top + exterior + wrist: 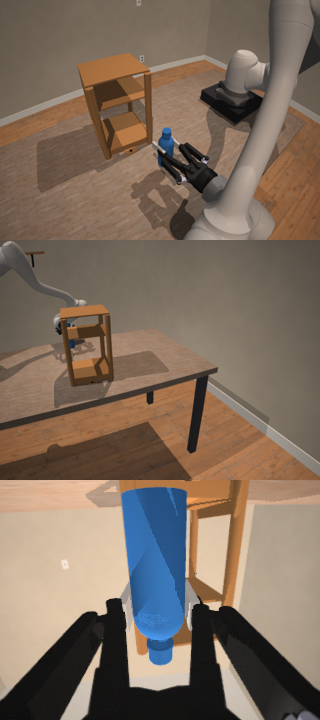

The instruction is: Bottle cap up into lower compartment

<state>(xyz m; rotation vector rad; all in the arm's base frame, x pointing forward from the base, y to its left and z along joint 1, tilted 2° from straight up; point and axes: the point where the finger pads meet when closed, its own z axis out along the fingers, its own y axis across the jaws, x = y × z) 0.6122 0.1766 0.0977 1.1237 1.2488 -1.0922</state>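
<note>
Now: the orange shelving unit 28 cm to the right of my hand, 7 cm ahead of it and 2 cm above it. The rest, counted from my hand: blue bottle (1 cm above).
</note>
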